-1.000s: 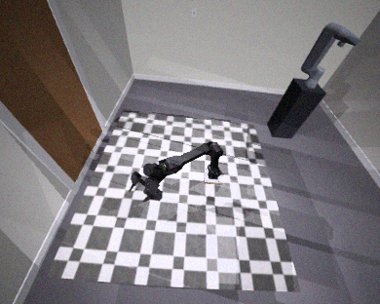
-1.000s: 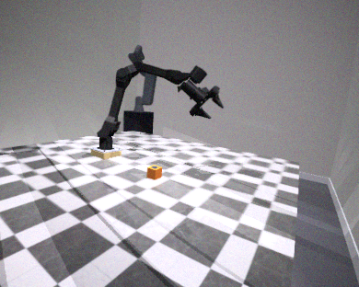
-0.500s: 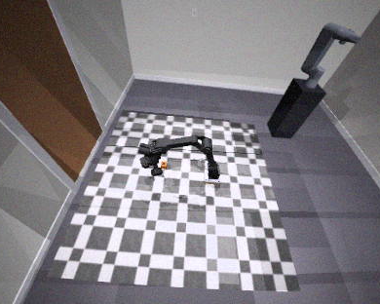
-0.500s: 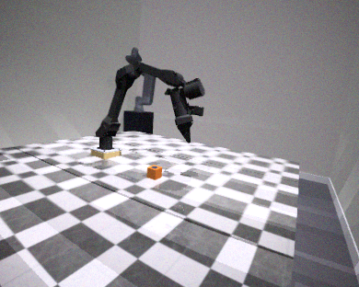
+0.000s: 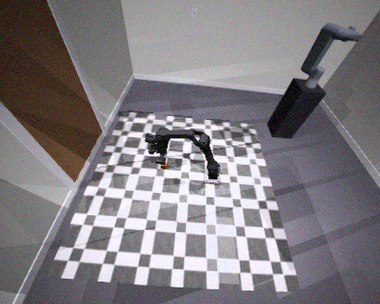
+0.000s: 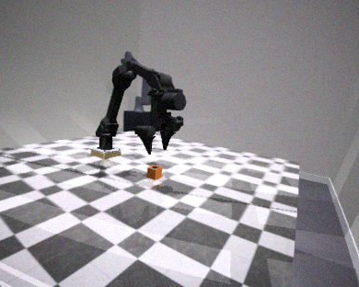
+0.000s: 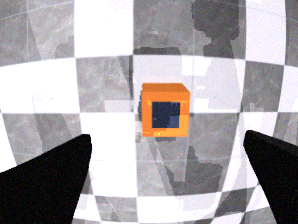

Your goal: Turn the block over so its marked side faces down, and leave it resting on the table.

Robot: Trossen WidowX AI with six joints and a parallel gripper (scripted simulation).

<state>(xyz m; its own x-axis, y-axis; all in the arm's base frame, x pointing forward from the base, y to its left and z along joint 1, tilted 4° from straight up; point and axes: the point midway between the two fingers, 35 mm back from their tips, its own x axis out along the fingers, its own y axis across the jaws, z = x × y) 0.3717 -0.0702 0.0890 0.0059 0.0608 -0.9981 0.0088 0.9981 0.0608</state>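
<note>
Right now the orange block is 10 mm behind my gripper tip and 70 mm below it.
</note>
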